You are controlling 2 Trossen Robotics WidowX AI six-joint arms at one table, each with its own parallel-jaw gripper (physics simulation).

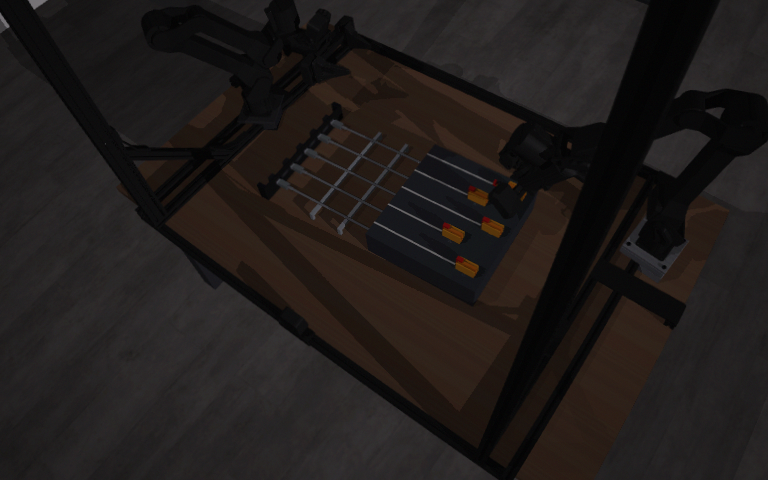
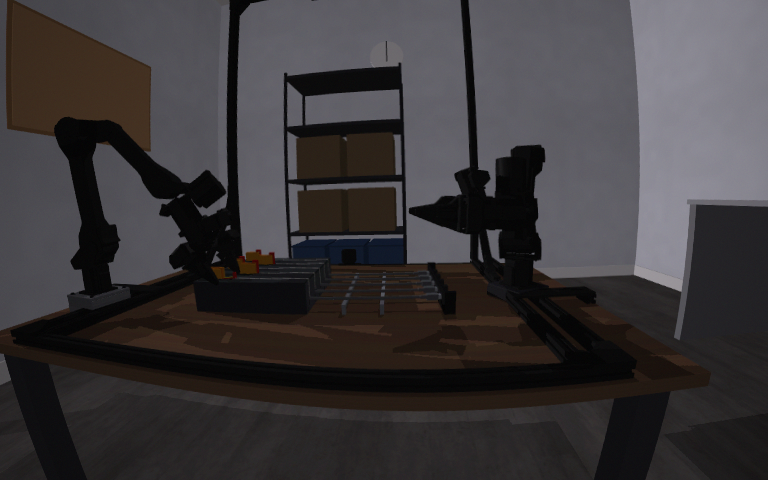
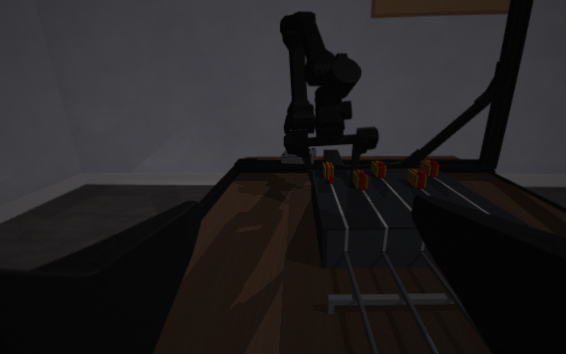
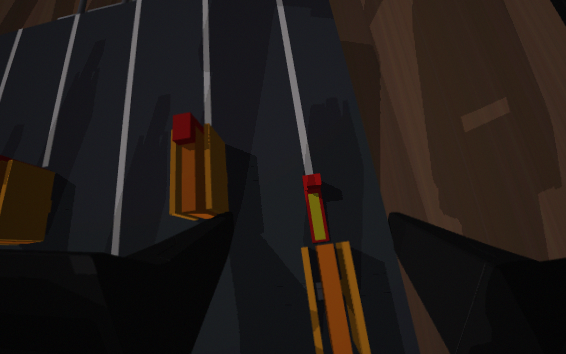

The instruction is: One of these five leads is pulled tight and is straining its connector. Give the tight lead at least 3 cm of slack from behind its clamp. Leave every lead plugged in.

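Five grey leads run from a black end rail over two grey clamp bars onto a dark block with orange connectors. On the far lead, the red plug shows a yellow strip and sits in front of its orange socket. My right gripper stands low over this plug. Its fingers are wide apart on either side and touch nothing. My left gripper is open and empty, high behind the end rail.
A neighbouring orange connector sits close to my right gripper's left finger. Black frame posts stand at the table's edges. A shelf rack with boxes stands behind the table. The left arm's base rail runs along one side.
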